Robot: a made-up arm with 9 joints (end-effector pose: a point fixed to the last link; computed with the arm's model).
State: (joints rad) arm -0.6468 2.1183 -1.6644 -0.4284 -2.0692 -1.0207 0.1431 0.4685 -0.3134
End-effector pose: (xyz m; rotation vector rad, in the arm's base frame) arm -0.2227 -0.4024 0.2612 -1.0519 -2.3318 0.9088
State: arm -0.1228 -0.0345 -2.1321 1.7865 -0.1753 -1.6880 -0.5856 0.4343 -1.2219
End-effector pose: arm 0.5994 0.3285 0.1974 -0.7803 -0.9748 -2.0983
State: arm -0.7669 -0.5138 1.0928 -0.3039 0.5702 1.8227 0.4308 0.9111 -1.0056
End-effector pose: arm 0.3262 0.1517 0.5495 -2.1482 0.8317 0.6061
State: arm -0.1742 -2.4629 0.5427 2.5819 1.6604 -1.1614 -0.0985 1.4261 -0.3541
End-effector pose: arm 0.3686 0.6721 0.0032 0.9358 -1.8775 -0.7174
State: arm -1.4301 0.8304 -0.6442 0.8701 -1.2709 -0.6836 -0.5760 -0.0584 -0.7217
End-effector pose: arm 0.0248 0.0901 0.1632 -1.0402 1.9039 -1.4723
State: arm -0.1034 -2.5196 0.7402 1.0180 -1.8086 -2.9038 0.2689 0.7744 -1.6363
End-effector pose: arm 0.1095 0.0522 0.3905 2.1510 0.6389 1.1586
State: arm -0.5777 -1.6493 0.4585 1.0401 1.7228 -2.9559 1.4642 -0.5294 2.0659
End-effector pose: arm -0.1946 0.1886 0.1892 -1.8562 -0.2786 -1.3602
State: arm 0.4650 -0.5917 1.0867 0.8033 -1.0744 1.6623 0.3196 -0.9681 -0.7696
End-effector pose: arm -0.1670 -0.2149 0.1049 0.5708 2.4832 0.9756
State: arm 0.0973 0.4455 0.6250 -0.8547 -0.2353 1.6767 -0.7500 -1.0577 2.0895
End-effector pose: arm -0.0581 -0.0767 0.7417 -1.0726 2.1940 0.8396
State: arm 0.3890 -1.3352 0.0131 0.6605 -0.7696 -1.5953 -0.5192 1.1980 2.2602
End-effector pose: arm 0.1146 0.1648 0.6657 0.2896 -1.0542 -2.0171
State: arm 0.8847 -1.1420 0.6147 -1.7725 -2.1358 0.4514 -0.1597 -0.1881 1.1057
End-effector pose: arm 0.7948 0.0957 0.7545 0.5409 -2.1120 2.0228
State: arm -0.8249 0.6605 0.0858 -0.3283 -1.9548 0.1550 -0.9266 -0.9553 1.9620
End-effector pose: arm 0.1255 -0.0703 0.9071 -0.3822 2.4363 -0.2463
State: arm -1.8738 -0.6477 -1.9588 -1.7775 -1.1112 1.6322 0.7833 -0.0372 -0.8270
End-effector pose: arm 0.0354 1.0454 0.5169 0.2806 -0.7965 2.9834
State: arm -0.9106 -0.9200 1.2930 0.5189 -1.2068 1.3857 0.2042 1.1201 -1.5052
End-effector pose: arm 0.1593 0.1074 0.2441 1.7748 0.5035 -1.2217
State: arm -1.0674 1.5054 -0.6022 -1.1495 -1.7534 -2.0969 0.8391 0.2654 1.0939
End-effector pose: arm -0.5420 0.2672 0.1886 0.9174 -0.9482 -0.1319
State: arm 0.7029 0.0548 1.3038 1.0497 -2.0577 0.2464 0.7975 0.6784 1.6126
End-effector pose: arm 0.1707 -0.4710 0.0349 -1.3380 -1.4119 0.4855
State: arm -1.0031 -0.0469 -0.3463 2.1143 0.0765 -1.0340 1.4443 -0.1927 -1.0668
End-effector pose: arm -0.5628 0.3029 0.7359 -1.1497 -0.6433 1.4855
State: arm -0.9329 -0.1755 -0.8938 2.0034 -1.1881 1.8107 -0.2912 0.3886 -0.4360
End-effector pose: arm -0.0229 0.3886 0.0129 -0.1393 1.8161 1.4419
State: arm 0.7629 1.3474 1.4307 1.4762 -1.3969 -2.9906 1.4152 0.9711 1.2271
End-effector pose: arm -0.2755 -0.0724 -0.2878 0.8702 -0.3928 0.6932
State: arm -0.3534 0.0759 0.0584 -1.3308 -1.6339 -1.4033 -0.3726 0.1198 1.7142
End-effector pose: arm -0.4178 0.5606 0.6424 -0.0057 -0.4275 -0.6323
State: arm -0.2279 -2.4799 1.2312 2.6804 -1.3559 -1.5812 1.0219 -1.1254 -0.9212
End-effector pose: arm 0.3399 -0.0514 0.5957 1.7256 -0.8722 0.1906
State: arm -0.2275 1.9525 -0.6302 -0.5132 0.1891 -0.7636 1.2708 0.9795 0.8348
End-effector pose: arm 0.4489 0.5841 -0.0629 0.4479 -1.8149 2.1116
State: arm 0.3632 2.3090 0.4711 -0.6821 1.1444 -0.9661 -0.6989 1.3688 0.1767
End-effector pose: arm 0.2236 -0.3296 0.2838 0.3453 0.7349 1.8293
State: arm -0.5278 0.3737 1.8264 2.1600 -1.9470 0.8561 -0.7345 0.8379 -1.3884
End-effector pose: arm -0.0309 -0.2533 0.0544 -2.1859 -1.5326 1.4814
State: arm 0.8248 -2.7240 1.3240 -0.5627 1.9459 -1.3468 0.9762 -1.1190 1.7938
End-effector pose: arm 0.2231 0.4048 0.5594 0.5024 -0.0534 -2.0991
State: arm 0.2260 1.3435 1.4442 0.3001 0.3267 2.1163 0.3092 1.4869 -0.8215
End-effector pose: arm 0.0085 0.0091 0.3913 -1.8421 0.5674 -1.3495
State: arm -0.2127 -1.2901 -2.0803 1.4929 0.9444 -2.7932 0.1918 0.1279 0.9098
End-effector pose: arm 0.0717 0.0028 0.2720 0.4793 1.5343 -0.8258
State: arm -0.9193 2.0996 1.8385 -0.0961 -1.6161 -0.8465 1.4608 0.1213 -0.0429
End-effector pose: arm -0.0806 -0.6427 0.1594 -0.0197 -0.5264 1.0345
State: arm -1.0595 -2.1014 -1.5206 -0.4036 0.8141 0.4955 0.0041 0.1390 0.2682
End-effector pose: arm -0.4072 0.5543 0.5097 -0.7099 0.1623 -1.1947
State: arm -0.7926 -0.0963 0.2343 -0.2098 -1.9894 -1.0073 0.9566 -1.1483 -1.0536
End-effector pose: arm -0.0355 0.3144 0.8344 -0.3821 -0.6494 -1.0875
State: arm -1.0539 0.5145 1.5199 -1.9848 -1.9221 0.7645 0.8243 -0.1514 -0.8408
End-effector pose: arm -0.6861 -0.3602 0.5002 0.0144 -0.4352 -0.8583
